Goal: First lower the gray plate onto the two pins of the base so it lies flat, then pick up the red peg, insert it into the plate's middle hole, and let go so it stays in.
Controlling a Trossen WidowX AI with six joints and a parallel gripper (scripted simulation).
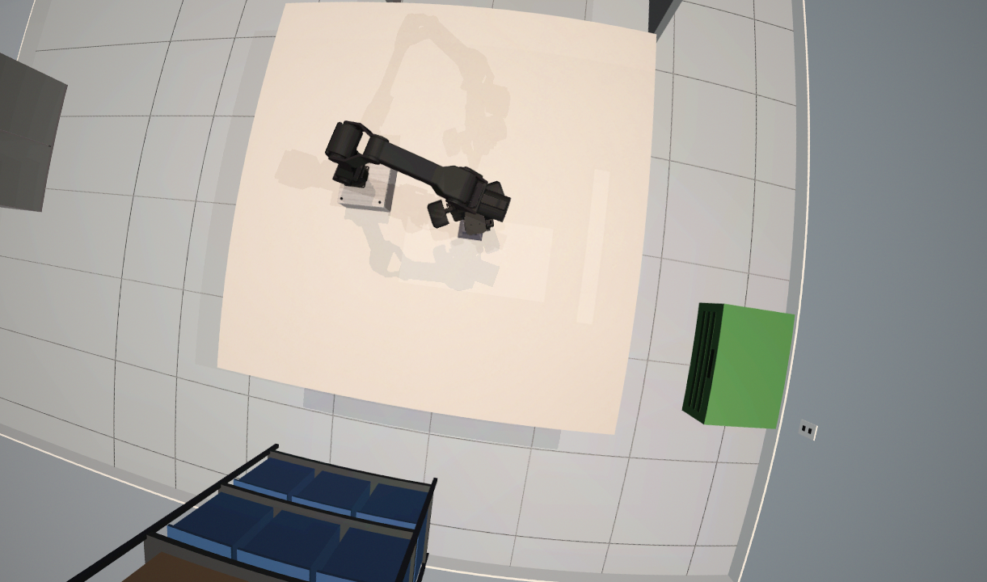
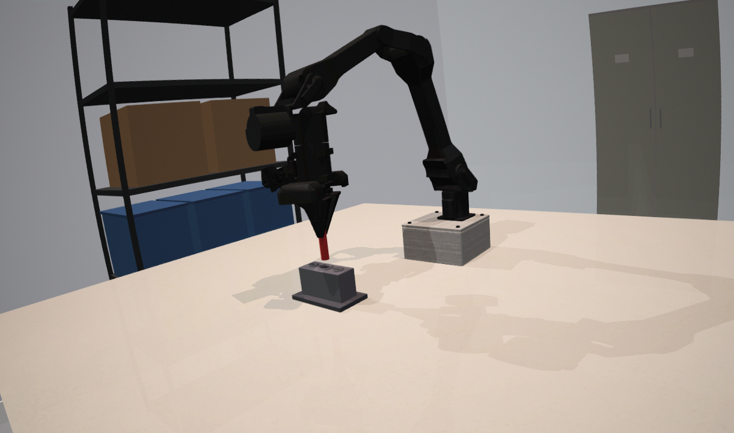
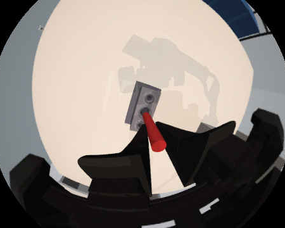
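Right now my gripper tip is 70 mm above the gray plate. Round my gripper tip: red peg right at my gripper tip; dark flat base 110 mm below.
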